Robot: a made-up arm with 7 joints. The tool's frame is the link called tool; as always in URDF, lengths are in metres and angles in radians. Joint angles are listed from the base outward. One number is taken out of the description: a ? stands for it. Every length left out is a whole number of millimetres.
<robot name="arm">
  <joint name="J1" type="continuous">
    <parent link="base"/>
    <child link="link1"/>
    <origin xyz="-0.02 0.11 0.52" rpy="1.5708 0 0"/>
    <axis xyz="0 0 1"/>
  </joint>
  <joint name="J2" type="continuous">
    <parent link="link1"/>
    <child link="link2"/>
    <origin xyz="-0.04 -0.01 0" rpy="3.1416 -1.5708 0"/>
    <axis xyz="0 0 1"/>
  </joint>
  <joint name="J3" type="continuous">
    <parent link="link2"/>
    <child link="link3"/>
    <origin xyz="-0.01 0.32 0" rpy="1.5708 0 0"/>
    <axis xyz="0 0 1"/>
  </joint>
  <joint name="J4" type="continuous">
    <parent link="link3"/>
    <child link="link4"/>
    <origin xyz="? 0.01 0" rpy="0 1.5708 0"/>
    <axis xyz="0 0 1"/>
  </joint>
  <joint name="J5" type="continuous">
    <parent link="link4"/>
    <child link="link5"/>
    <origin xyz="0.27 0 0" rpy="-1.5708 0 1.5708"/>
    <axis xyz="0 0 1"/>
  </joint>
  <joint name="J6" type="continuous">
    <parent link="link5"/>
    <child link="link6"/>
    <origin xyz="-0.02 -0.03 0" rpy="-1.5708 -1.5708 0"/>
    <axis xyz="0 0 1"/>
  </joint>
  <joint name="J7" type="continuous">
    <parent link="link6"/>
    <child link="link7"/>
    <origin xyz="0.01 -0.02 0" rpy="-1.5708 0 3.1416"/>
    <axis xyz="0 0 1"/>
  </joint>
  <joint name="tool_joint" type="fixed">
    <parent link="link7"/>
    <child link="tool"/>
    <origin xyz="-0.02 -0.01 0" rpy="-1.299 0.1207 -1.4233"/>
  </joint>
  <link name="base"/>
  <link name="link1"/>
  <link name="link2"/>
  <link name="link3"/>
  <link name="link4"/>
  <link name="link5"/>
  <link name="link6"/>
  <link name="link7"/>
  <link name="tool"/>
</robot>
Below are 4 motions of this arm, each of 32 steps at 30 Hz.
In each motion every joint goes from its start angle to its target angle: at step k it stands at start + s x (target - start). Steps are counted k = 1, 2, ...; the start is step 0. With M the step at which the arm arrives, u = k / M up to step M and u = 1 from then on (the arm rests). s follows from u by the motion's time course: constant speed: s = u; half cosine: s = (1 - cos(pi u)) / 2; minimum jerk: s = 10 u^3 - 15 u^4 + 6 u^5.
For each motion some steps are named. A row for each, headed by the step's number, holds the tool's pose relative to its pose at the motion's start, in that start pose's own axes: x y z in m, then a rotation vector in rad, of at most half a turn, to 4 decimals.
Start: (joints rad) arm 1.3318 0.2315 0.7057 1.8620 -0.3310 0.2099 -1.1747
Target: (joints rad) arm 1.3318 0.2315 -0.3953 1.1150 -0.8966 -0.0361 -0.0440
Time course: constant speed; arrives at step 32
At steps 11, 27, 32:
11: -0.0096 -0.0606 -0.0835 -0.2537 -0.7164 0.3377
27: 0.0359 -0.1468 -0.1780 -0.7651 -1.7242 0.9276
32: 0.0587 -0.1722 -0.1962 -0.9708 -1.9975 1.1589

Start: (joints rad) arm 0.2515 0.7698 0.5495 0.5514 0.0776 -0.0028 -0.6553
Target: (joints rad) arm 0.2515 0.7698 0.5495 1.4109 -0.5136 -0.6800 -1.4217
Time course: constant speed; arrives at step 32
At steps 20, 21, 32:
20: 0.0093 0.1136 -0.0218 -0.9060 0.4073 -0.5057
21: 0.0108 0.1196 -0.0242 -0.9479 0.4209 -0.5406
32: 0.0341 0.1826 -0.0611 -1.3822 0.5086 -0.9649

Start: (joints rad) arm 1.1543 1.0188 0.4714 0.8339 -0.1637 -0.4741 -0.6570
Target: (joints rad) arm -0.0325 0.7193 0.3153 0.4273 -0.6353 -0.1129 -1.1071
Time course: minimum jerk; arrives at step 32
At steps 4, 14, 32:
4: 0.0003 -0.0059 -0.0062 0.0109 -0.0121 0.0237
14: 0.0736 -0.1272 -0.1501 0.1808 -0.2640 0.6163
32: 0.4081 -0.1697 -0.2953 0.0674 -0.6748 1.6763

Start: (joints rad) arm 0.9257 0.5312 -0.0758 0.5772 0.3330 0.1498 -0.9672
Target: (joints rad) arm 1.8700 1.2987 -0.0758 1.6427 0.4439 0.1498 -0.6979
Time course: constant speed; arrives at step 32
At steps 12, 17, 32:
12: 0.1342 0.2542 -0.0263 -0.5217 -0.0439 -0.5244
17: 0.2189 0.3167 -0.0585 -0.7553 -0.0247 -0.7039
32: 0.4653 0.3315 -0.1765 -1.4589 0.2220 -1.0571

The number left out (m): 0.02
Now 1 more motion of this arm.
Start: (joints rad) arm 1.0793 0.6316 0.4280 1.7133 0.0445 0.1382 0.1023
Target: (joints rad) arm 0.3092 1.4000 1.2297 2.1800 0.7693 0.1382 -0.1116
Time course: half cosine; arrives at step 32
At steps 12, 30, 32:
12: 0.0976 0.0274 -0.0426 -0.0895 0.1132 0.0753
30: 0.1552 0.2045 -0.0751 -0.5274 -0.0984 0.2534
32: 0.1543 0.2070 -0.0752 -0.5341 -0.1060 0.2545

